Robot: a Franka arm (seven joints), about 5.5 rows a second.
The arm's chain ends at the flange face. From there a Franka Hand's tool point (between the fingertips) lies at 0.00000 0.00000 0.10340 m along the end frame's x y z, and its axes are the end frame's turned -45 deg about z.
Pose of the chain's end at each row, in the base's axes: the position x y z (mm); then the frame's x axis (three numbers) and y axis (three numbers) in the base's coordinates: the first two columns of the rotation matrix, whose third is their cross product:
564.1 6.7 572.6 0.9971 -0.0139 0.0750 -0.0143 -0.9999 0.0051
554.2 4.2 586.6 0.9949 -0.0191 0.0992 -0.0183 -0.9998 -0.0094
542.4 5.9 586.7 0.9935 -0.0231 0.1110 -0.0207 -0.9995 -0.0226
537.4 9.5 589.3 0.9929 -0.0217 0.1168 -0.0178 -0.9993 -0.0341
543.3 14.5 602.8 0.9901 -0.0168 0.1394 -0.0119 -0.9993 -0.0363
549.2 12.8 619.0 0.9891 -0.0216 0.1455 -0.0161 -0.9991 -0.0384
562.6 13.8 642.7 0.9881 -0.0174 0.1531 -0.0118 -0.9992 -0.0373
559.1 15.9 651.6 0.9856 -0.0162 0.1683 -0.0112 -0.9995 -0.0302
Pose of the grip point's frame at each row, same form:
571.8 6.1 469.5 0.7152 0.6972 0.0494 0.6949 -0.7169 0.0566
564.5 5.0 483.7 0.7164 0.6935 0.0768 0.6906 -0.7205 0.0635
553.9 8.0 484.0 0.7171 0.6904 0.0945 0.6879 -0.7231 0.0625
549.5 12.8 486.7 0.7147 0.6913 0.1067 0.6895 -0.7220 0.0585
557.8 18.0 500.5 0.7085 0.6947 0.1242 0.6917 -0.7185 0.0729
564.3 16.5 516.8 0.7108 0.6912 0.1300 0.6880 -0.7217 0.0757
578.5 17.4 540.6 0.7070 0.6942 0.1346 0.6903 -0.7188 0.0819
576.5 18.8 549.7 0.7048 0.6953 0.1404 0.6890 -0.7182 0.0977

